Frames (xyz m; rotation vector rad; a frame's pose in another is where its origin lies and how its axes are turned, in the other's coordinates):
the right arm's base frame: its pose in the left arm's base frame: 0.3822 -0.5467 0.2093 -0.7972 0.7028 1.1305
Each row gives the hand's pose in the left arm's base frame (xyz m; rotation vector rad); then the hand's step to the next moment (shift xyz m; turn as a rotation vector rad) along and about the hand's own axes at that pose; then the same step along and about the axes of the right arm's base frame.
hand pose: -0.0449 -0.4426 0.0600 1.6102 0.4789 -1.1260
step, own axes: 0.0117 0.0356 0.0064 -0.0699 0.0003 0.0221
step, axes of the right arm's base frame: -0.0094 -0.0353 -0.0103 -0.0628 0.0282 0.0253
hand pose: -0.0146 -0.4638 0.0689 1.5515 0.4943 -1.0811
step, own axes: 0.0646 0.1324 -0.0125 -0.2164 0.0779 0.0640
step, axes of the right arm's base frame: 0.0042 -0.1472 -0.0135 -0.2201 0.0158 0.0910
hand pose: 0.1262 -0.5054 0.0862 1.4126 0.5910 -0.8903
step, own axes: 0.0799 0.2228 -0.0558 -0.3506 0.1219 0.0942
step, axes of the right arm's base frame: 0.0300 -0.2297 0.0740 -0.3496 0.0304 0.1534
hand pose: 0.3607 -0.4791 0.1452 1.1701 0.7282 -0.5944
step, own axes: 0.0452 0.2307 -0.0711 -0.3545 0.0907 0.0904
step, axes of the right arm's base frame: 0.0462 -0.1664 0.1746 -0.3460 0.0577 0.1378
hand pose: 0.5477 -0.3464 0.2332 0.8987 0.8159 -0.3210
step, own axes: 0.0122 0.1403 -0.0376 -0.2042 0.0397 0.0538
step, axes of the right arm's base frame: 0.0300 -0.0512 0.1331 -0.2002 0.0385 0.0679
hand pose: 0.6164 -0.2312 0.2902 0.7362 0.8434 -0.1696
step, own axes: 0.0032 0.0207 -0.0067 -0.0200 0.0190 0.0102
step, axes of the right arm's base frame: 0.0074 -0.0029 0.0205 -0.0213 -0.0053 0.0196
